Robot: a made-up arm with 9 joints. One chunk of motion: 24 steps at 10 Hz.
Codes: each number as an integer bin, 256 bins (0 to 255) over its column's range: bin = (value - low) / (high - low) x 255, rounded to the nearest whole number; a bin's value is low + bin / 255 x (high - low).
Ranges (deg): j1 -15..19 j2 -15..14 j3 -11..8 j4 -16..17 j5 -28..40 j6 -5..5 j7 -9..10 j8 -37..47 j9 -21..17
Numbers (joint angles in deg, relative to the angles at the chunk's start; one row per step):
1: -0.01 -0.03 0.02 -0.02 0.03 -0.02 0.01 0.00 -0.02
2: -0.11 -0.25 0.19 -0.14 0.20 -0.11 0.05 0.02 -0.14
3: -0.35 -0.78 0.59 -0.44 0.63 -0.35 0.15 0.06 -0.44
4: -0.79 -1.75 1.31 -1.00 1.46 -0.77 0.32 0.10 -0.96
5: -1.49 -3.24 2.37 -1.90 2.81 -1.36 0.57 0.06 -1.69
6: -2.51 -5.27 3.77 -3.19 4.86 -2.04 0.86 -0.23 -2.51
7: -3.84 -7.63 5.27 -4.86 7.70 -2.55 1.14 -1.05 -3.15
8: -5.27 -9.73 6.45 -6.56 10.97 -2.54 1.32 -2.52 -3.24
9: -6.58 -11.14 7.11 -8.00 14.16 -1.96 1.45 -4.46 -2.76
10: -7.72 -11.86 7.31 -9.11 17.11 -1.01 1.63 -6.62 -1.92
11: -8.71 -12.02 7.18 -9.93 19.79 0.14 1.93 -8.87 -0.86
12: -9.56 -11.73 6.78 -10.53 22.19 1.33 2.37 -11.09 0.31
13: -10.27 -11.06 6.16 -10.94 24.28 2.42 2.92 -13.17 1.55
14: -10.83 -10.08 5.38 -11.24 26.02 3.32 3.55 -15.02 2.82
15: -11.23 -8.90 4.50 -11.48 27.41 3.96 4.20 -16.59 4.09
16: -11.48 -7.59 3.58 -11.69 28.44 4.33 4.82 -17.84 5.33
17: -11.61 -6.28 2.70 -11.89 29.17 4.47 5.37 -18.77 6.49
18: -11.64 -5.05 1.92 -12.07 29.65 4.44 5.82 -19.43 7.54
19: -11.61 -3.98 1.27 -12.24 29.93 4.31 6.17 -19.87 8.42
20: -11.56 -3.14 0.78 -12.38 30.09 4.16 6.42 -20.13 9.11
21: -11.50 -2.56 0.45 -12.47 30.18 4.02 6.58 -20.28 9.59
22: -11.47 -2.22 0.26 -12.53 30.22 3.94 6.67 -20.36 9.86
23: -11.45 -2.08 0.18 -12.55 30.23 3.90 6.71 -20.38 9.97
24: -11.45 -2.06 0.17 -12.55 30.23 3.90 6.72 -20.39 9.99
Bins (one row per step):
1: 112 132 148 123 105 127 121 112 141
2: 112 130 150 123 106 125 121 112 140
3: 110 125 156 120 107 119 123 113 138
4: 107 117 165 116 110 108 125 113 134
5: 101 103 179 109 116 93 128 113 130
6: 94 86 198 99 123 75 132 112 124
7: 84 65 218 86 134 62 136 109 120
8: 73 46 234 73 146 63 139 105 119
9: 63 34 243 62 158 78 140 99 122
10: 55 28 246 53 169 102 143 92 128
11: 47 26 244 47 179 131 147 85 135
12: 41 29 239 42 188 161 153 79 143
13: 35 35 230 39 196 189 160 72 151
14: 31 43 220 37 203 212 168 67 160
15: 28 54 208 35 208 228 177 62 168
16: 26 65 196 33 212 238 185 58 177
17: 25 77 184 32 214 241 193 55 184
18: 25 87 173 30 216 241 199 53 192
19: 25 97 165 29 217 237 204 52 197
20: 26 104 158 28 218 234 207 51 202
21: 26 109 154 27 218 230 209 51 205
22: 26 112 151 27 218 228 210 51 207
23: 27 114 150 27 218 227 211 50 208
24: 27 114 150 27 218 227 211 50 208

